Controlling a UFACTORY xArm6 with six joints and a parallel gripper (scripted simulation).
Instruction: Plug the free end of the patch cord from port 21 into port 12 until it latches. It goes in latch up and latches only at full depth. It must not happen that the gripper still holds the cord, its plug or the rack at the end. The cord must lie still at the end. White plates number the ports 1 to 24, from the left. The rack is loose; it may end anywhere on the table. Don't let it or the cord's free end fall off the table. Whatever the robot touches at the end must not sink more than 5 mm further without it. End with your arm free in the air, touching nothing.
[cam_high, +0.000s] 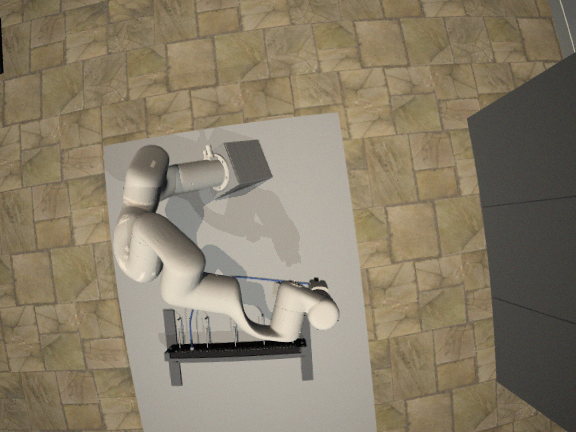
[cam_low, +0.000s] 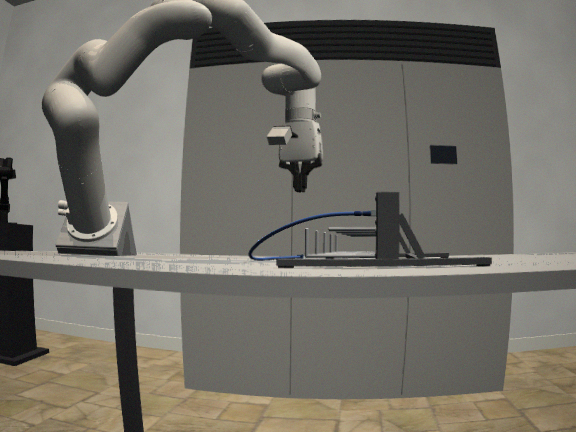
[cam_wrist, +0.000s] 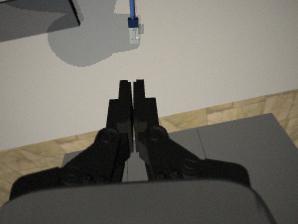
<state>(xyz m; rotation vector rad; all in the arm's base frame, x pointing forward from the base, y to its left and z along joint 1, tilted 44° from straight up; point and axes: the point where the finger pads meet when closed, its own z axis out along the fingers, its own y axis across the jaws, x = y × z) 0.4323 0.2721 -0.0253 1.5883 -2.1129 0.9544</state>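
The plug lies 17 cm below my hand, 2 cm to the left of it and 1 cm ahead of it.
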